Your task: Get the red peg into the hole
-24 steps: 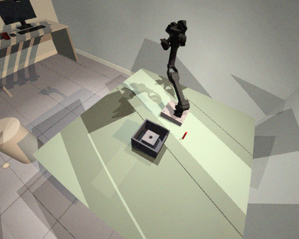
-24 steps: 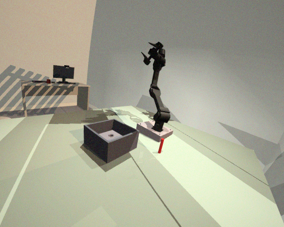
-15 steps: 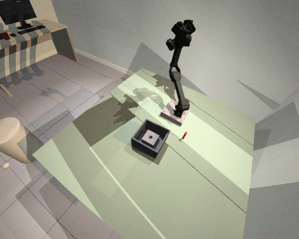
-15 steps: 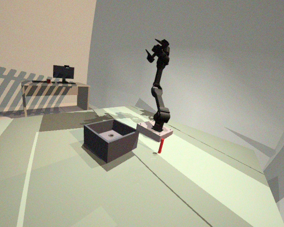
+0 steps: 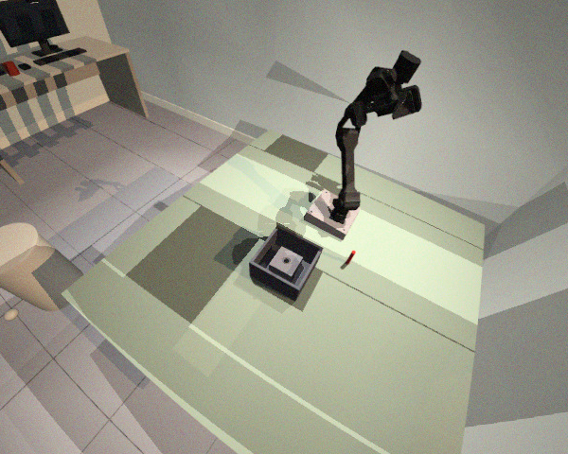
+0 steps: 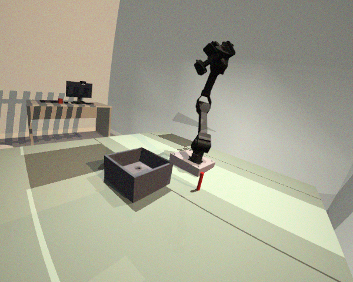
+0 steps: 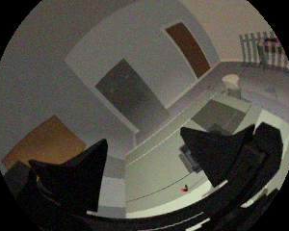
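My gripper tip is now 5 cm short of the red peg, 10 cm to the right of it and 49 cm above it. The rest, counted from my gripper tip: grey plate (18 cm ahead, 11 cm to the right, 49 cm below); dark box (18 cm ahead, 11 cm to the right, 51 cm below).
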